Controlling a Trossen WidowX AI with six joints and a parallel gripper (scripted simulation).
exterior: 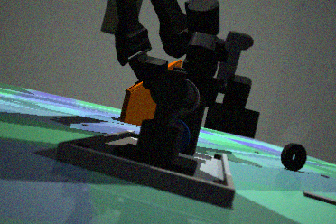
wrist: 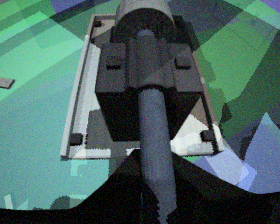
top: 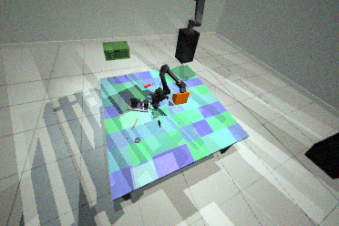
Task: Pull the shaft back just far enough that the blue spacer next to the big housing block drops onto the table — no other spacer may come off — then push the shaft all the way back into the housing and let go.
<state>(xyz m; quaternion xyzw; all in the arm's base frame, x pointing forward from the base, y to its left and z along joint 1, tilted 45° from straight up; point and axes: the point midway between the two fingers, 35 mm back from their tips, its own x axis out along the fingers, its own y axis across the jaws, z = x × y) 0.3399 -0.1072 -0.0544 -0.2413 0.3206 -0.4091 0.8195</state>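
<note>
My gripper tip is 5 cm short of the dark shaft, 3 cm to the left of it and 3 cm below it. Also, from my gripper tip: blue spacer (8 cm ahead, 5 cm to the right, 2 cm below); then light grey spacer (7 cm ahead, 4 cm to the right, 3 cm above).
</note>
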